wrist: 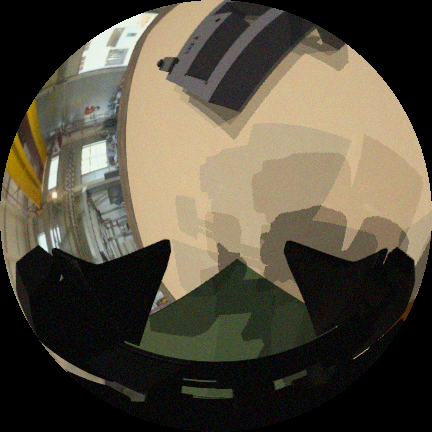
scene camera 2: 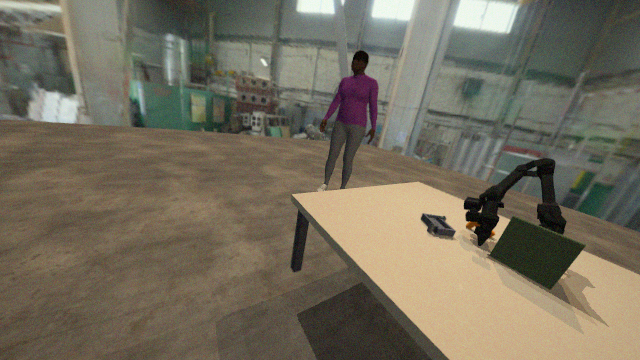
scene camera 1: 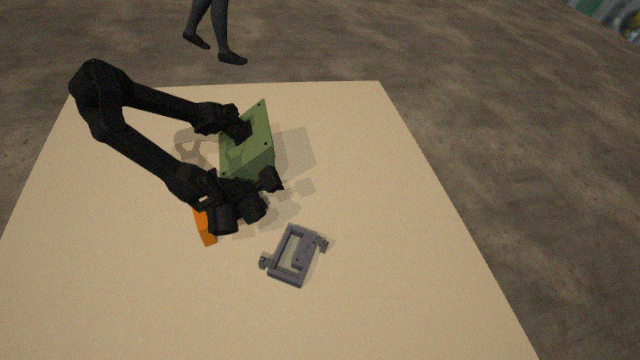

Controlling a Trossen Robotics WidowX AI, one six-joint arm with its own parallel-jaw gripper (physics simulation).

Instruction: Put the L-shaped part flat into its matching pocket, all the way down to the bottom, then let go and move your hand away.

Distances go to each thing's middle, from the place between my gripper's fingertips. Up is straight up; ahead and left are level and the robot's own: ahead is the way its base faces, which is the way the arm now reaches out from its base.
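Labels:
There is the grey pocket fixture (scene camera 1: pixel 290 263), which I see 1 cm below my hand, 2 cm to the left of it and 18 cm ahead of it.

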